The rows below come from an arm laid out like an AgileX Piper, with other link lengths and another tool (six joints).
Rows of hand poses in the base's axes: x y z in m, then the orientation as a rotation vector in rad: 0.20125, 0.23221, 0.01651, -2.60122, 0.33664, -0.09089; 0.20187, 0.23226, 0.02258, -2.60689, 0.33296, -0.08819; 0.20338, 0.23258, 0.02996, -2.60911, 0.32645, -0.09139; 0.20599, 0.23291, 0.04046, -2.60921, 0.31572, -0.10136; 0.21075, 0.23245, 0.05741, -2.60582, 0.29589, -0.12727; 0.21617, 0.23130, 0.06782, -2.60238, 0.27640, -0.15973; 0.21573, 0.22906, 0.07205, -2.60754, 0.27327, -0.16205; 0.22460, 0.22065, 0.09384, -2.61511, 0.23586, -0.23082; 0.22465, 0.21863, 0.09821, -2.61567, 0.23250, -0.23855
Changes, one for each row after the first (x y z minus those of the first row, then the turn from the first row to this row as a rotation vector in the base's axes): 0.00062, 0.00005, 0.00607, -0.00498, 0.00188, 0.00348; 0.00213, 0.00037, 0.01345, -0.00705, -0.00139, 0.00762; 0.00474, 0.00070, 0.02395, -0.00757, -0.01052, 0.01335; 0.00950, 0.00024, 0.04090, -0.00613, -0.03312, 0.02230; 0.01492, -0.00091, 0.05131, -0.00591, -0.06024, 0.02976; 0.01448, -0.00315, 0.05554, -0.01113, -0.06175, 0.03183; 0.02335, -0.01156, 0.07733, -0.02700, -0.11598, 0.04563; 0.02340, -0.01358, 0.08170, -0.02865, -0.12193, 0.04656
